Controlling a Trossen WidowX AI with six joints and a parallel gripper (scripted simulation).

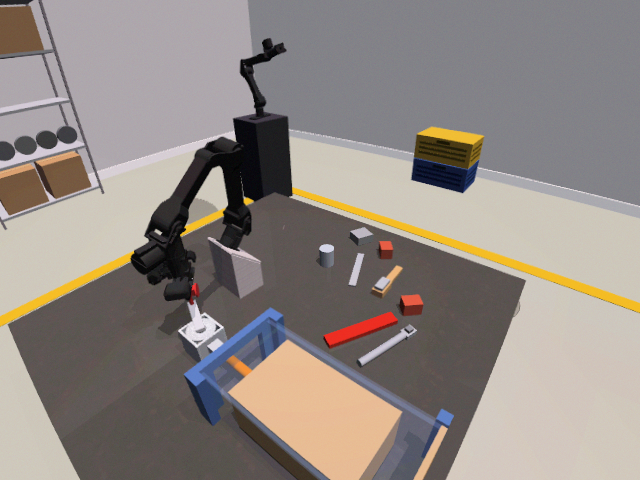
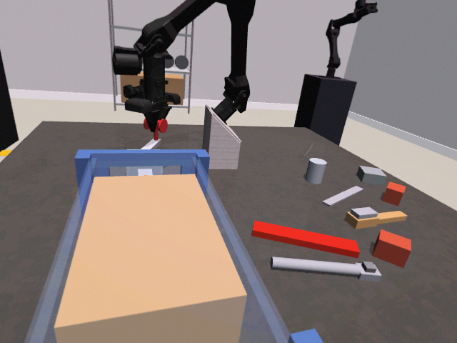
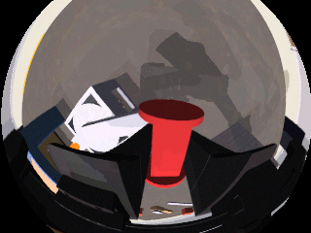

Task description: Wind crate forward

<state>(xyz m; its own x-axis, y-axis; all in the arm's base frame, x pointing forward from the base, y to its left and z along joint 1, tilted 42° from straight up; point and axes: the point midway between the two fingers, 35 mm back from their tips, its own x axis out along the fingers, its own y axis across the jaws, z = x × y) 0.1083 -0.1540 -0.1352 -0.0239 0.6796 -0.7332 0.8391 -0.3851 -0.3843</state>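
Right now the winch handle is 4 cm ahead of my gripper tip, 2 cm below it and 1 cm to the right of it. Also, from my gripper tip: white winch 10 cm below, 8 cm ahead, 3 cm to the right; then clear-panelled cubby 50 cm ahead, 2 cm to the left, 1 cm below; then red knob 1 cm above.
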